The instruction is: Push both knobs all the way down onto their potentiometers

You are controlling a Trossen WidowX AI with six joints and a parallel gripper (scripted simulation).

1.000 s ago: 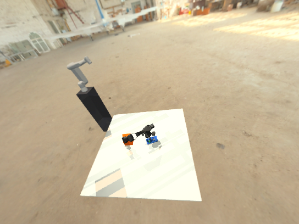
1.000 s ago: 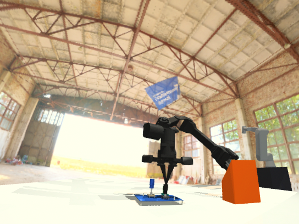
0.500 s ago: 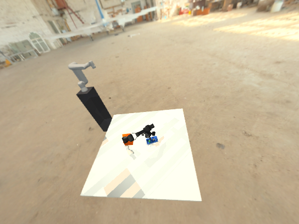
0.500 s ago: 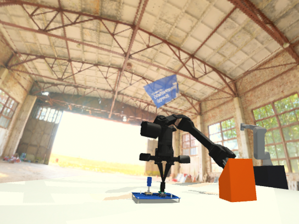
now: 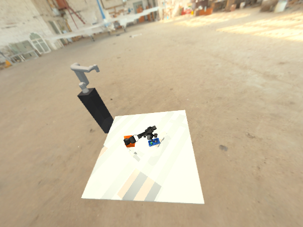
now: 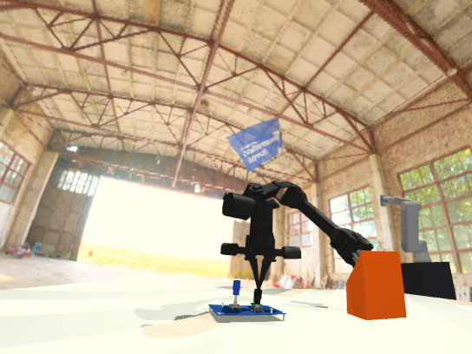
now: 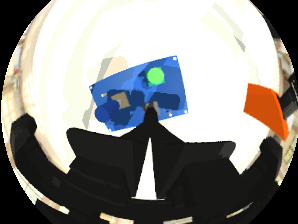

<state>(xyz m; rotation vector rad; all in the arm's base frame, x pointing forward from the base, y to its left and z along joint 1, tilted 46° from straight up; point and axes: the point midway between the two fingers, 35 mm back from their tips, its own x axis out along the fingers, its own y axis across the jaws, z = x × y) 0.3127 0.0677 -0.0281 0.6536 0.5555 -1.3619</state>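
My gripper tip is 20 mm above the black knob. From my gripper tip the other things lie so: blue knob 50 mm ahead, 10 mm to the right.
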